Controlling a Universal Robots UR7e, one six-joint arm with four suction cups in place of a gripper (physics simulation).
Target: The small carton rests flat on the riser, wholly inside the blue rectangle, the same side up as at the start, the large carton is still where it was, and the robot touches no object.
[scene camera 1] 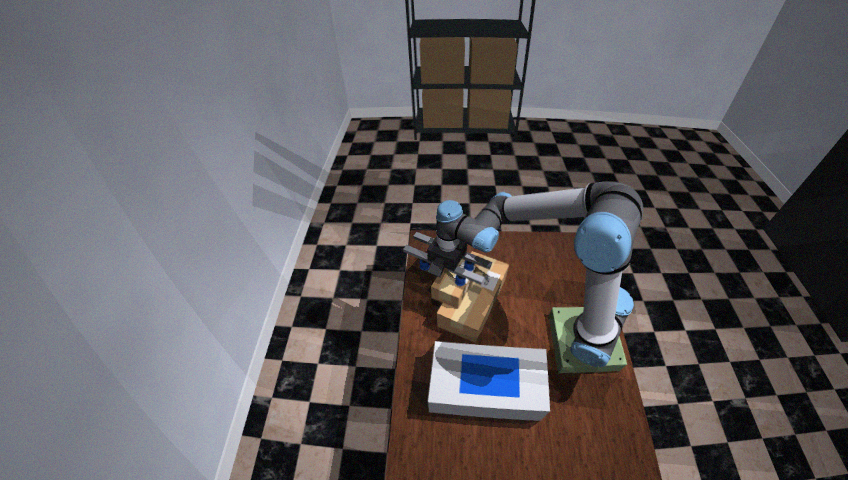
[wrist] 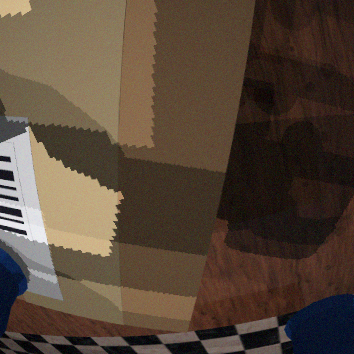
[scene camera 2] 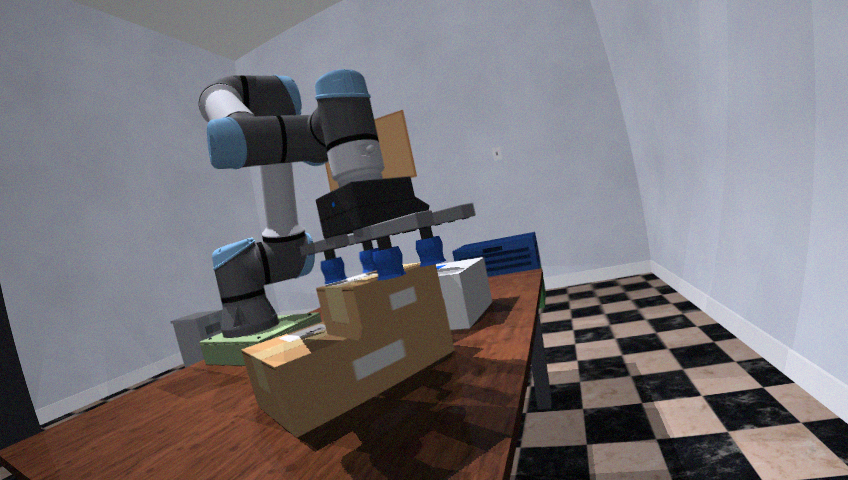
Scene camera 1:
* small carton: 444, 289
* large carton: 467, 321
